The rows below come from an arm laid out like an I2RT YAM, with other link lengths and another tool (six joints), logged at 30 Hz.
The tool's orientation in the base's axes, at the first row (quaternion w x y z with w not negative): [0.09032, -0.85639, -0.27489, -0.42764]
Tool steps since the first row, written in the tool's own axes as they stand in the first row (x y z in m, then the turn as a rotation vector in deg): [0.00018, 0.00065, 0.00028, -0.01, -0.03, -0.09]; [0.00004, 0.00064, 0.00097, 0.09, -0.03, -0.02]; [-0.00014, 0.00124, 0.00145, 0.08, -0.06, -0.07]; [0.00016, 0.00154, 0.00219, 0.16, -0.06, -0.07]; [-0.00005, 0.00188, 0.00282, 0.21, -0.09, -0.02]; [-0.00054, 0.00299, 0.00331, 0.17, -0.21, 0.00]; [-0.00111, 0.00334, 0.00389, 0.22, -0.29, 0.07]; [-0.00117, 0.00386, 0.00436, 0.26, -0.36, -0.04]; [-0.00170, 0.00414, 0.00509, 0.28, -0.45, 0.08]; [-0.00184, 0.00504, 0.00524, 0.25, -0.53, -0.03]
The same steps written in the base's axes. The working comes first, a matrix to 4 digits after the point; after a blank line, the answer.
The tool's axes in the first row as the columns of a matrix, in the base's axes (used below as rounded here):
[0.4831, 0.5481, 0.6828]
[0.3936, -0.8326, 0.3898]
[0.7821, 0.0804, -0.6179]

[0.00063, -0.00036, 0.00002, -0.08, -0.01, 0.05]; [0.00103, -0.00014, -0.00052, 0.01, 0.05, 0.08]; [0.00160, -0.00052, -0.00091, -0.04, 0.05, 0.10]; [0.00242, -0.00037, -0.00110, 0.00, 0.09, 0.16]; [0.00293, -0.00049, -0.00163, 0.04, 0.15, 0.17]; [0.00364, -0.00141, -0.00223, -0.03, 0.24, 0.12]; [0.00395, -0.00170, -0.00300, 0.00, 0.36, 0.11]; [0.00453, -0.00197, -0.00330, -0.10, 0.39, 0.20]; [0.00492, -0.00213, -0.00414, -0.06, 0.52, 0.13]; [0.00545, -0.00288, -0.00427, -0.19, 0.53, 0.17]
